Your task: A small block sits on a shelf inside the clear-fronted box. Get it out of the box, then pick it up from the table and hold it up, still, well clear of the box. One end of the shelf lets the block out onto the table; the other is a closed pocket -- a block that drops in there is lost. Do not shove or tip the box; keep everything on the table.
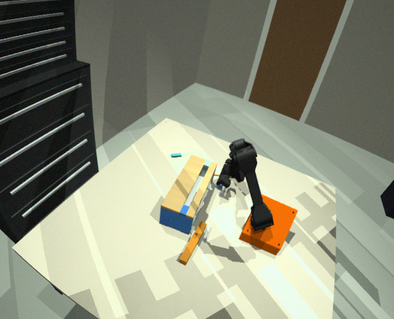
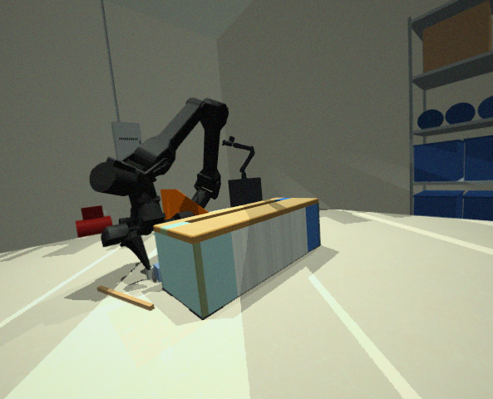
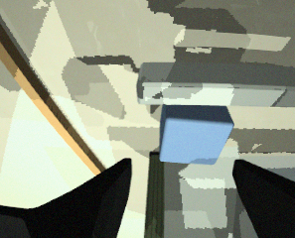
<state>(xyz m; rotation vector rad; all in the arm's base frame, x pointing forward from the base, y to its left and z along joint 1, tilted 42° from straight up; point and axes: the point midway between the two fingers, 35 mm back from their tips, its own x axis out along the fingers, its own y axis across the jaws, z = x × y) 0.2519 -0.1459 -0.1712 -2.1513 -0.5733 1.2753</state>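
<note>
The blue block is 20 mm below my gripper tip and 20 mm behind it. Round my gripper tip: thin wooden stick 80 mm to the right, 30 mm below, 10 mm ahead; then teal piece 300 mm ahead, 100 mm to the right, 30 mm below; then long box 170 mm to the left, 50 mm ahead, 30 mm above.
</note>
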